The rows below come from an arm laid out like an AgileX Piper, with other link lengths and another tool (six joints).
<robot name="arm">
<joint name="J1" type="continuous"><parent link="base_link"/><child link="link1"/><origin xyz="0 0 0.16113" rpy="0 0 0"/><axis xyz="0 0 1"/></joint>
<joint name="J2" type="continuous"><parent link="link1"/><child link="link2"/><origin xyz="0 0 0" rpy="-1.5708 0 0"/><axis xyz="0 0 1"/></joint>
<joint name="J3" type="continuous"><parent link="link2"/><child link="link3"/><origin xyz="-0.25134 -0.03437 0" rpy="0 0 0"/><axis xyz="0 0 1"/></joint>
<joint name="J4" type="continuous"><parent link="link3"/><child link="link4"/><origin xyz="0.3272 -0.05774 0" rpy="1.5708 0 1.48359"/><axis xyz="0 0 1"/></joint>
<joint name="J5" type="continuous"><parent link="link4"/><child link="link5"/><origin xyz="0 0 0" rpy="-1.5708 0 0"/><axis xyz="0 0 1"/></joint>
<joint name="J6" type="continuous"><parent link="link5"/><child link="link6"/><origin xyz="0 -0.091 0" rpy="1.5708 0 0"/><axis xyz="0 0 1"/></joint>
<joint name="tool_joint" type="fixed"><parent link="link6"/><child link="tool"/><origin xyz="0.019 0.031 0.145" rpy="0.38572 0 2.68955"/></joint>
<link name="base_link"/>
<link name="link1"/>
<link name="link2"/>
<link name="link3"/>
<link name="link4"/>
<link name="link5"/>
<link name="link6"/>
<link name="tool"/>
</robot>
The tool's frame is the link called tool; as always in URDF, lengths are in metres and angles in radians. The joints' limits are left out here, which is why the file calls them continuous.
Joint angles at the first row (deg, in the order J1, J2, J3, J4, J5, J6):
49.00 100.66 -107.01 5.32 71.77 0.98
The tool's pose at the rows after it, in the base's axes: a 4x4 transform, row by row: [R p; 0 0 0 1], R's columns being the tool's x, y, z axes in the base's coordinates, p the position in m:
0.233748, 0.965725, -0.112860, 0.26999; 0.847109, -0.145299, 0.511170, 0.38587; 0.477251, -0.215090, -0.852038, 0.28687; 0, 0, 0, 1
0.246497, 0.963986, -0.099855, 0.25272; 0.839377, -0.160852, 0.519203, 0.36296; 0.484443, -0.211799, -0.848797, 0.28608; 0, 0, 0, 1
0.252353, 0.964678, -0.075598, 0.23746; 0.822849, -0.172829, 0.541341, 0.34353; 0.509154, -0.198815, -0.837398, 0.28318; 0, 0, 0, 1
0.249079, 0.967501, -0.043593, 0.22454; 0.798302, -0.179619, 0.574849, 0.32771; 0.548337, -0.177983, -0.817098, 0.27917; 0, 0, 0, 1
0.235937, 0.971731, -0.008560, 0.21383; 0.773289, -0.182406, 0.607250, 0.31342; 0.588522, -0.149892, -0.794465, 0.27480; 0, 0, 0, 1
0.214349, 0.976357, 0.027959, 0.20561; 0.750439, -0.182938, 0.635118, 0.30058; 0.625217, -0.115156, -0.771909, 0.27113; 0, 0, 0, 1
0.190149, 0.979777, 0.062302, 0.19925; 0.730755, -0.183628, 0.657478, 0.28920; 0.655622, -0.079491, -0.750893, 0.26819; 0, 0, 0, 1
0.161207, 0.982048, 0.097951, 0.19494; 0.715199, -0.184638, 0.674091, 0.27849; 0.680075, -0.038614, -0.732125, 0.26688; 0, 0, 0, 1
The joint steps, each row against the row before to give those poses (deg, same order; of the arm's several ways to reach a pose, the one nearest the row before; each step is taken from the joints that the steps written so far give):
-0.22 -7.19 8.11 -0.39 -0.44 0.78
-0.10 -7.50 8.58 -0.36 -1.63 0.83
-0.02 -7.53 8.62 -0.30 -2.89 0.84
0.00 -7.36 8.34 -0.14 -3.81 0.65
-0.01 -6.93 7.51 -0.27 -3.71 0.32
0.00 -6.28 6.40 -0.54 -3.25 0.06
0.00 -5.54 5.28 -0.70 -2.61 -0.01
0.00 -4.97 4.27 -1.07 -2.02 -0.10

